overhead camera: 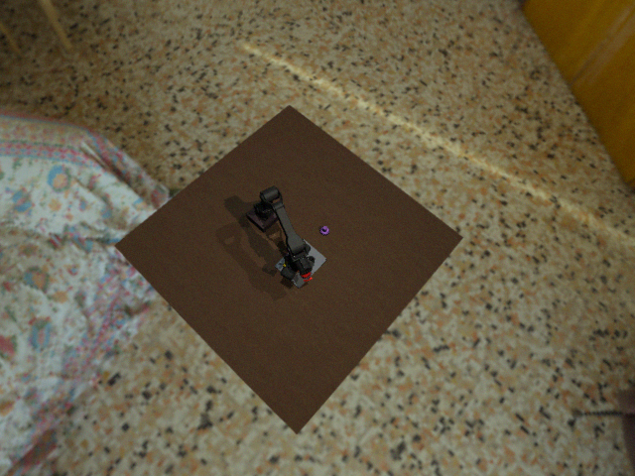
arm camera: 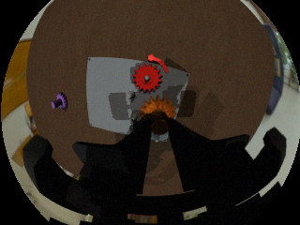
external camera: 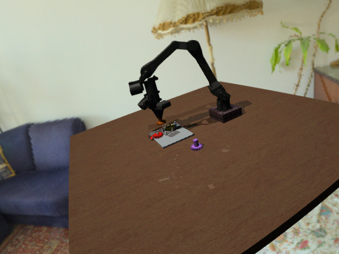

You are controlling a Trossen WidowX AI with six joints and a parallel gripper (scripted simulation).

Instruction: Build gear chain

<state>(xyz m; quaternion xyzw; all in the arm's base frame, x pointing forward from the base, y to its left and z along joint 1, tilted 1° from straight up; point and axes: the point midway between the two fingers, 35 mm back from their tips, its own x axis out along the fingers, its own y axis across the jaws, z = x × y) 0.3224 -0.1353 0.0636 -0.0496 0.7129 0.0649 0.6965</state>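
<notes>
The red gear is 40 mm ahead of my gripper tip, 20 mm to the left of it and 70 mm below it. The rest, counted from my gripper tip: orange gear (10 mm below); yellow gear (50 mm behind, 70 mm below); red arrow (70 mm ahead, 10 mm to the left, 80 mm below).
</notes>
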